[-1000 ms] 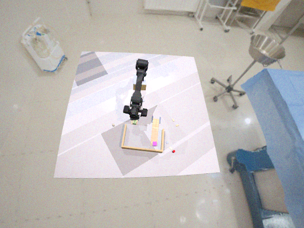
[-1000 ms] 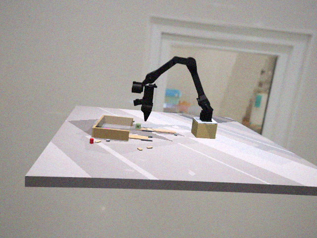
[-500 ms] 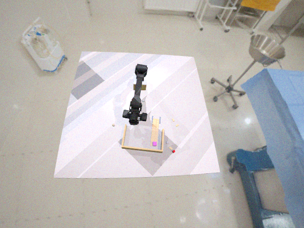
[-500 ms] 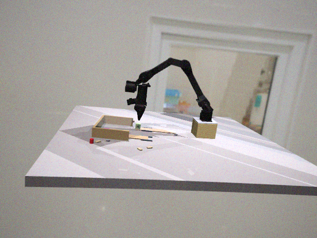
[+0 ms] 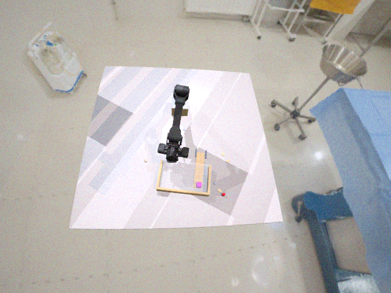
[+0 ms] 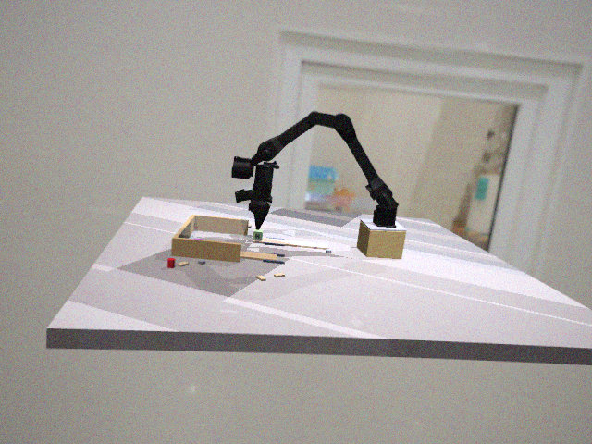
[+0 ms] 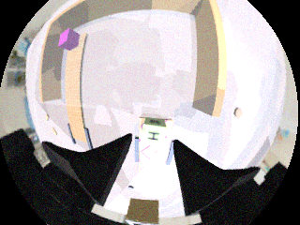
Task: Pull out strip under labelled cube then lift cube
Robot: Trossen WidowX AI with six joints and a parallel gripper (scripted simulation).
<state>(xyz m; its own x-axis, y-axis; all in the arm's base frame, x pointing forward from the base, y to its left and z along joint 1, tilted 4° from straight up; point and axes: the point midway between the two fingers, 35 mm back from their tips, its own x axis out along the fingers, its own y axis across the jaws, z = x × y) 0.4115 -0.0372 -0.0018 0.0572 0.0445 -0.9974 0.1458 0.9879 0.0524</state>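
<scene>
Now: the labelled cube 20 mm below my gripper tip. Also, from my gripper tip: zigzag strip 110 mm behind, 10 mm to the left, 40 mm below; then red peg 240 mm ahead, 320 mm to the left, 30 mm below.
</scene>
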